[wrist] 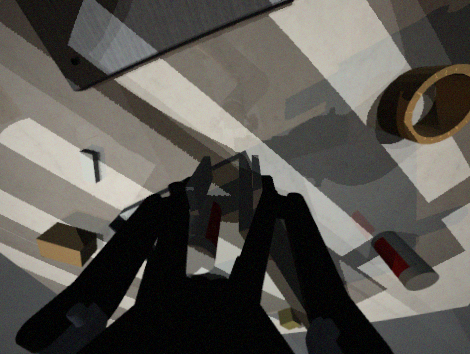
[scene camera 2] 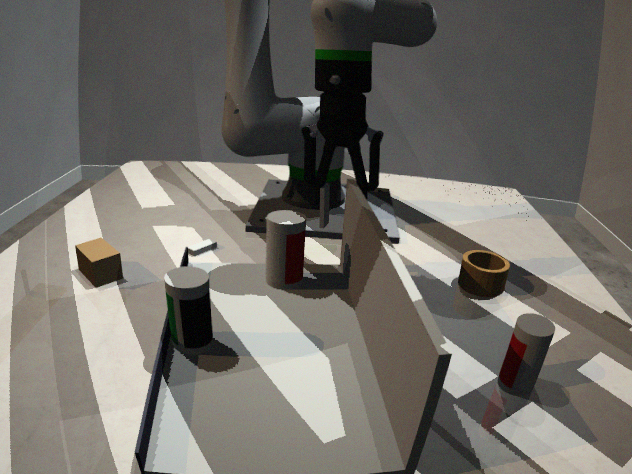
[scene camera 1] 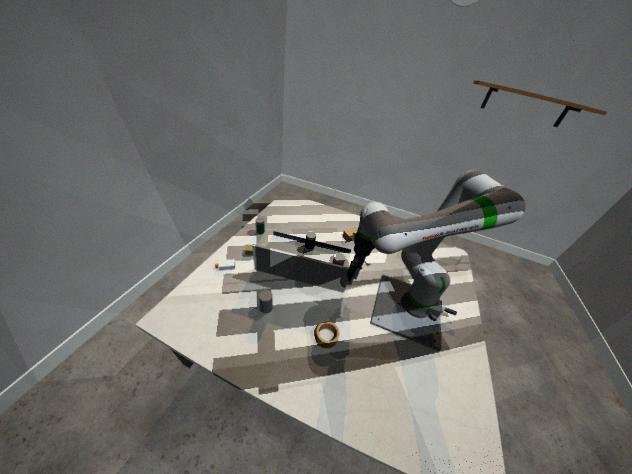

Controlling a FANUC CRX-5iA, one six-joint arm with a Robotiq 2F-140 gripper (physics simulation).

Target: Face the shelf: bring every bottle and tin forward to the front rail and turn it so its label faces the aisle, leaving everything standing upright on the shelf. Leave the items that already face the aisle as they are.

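Frame: origin at the arm's base, x down, y back, z left, level; centimetres.
Seen in the pictures: gripper, between the fingertips: (wrist: 231,167) (scene camera 2: 340,227) (scene camera 1: 350,280); arm's base, origin of its link: (scene camera 2: 313,198) (scene camera 1: 415,304).
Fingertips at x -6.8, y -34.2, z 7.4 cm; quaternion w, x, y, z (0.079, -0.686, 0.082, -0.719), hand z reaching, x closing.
Offsets run from my fingertips to a thing's middle. "spot": to the spot under its first point.
A white-lidded tin with a red label @[dy -9.5, dx +0.8, dz -8.0 cm] (scene camera 1: 339,260) (scene camera 2: 285,250) (wrist: 204,235) stands upright inside the shelf (scene camera 1: 301,268) (scene camera 2: 393,306), near its robot-side end. Its red label shows on the side toward the back panel in the scene camera 2 view. A green-and-black tin @[dy -29.9, dx +1.3, dz -17.6 cm] (scene camera 1: 310,240) (scene camera 2: 188,311) stands upright against the dark front rail @[spot: dy -46.3, dx +5.1, dz -17.6 cm] (scene camera 1: 285,236) (scene camera 2: 153,397). My gripper (scene camera 1: 351,276) (scene camera 2: 344,204) (wrist: 231,167) is partly open and empty at the robot-side end. One finger is on the inner side of the back panel; the other is mostly hidden behind it.
Outside the shelf are a red-labelled tin @[dy -30.7, dx +3.6, dz +27.1 cm] (scene camera 1: 264,301) (scene camera 2: 525,354) (wrist: 405,261), a wooden ring @[dy -0.7, dx +6.1, dz +27.5 cm] (scene camera 1: 319,340) (scene camera 2: 482,285) (wrist: 410,122), a wooden block @[dy -11.3, dx +6.1, dz -42.5 cm] (scene camera 1: 349,234) (scene camera 2: 99,262) (wrist: 62,247), a green tin @[dy -63.9, dx +3.8, dz -16.7 cm] (scene camera 1: 260,226), a yellow block @[dy -58.4, dx +6.7, dz +1.4 cm] (scene camera 1: 249,249) (wrist: 290,317) and a lying white bottle @[dy -63.2, dx +7.2, dz +16.9 cm] (scene camera 1: 227,265).
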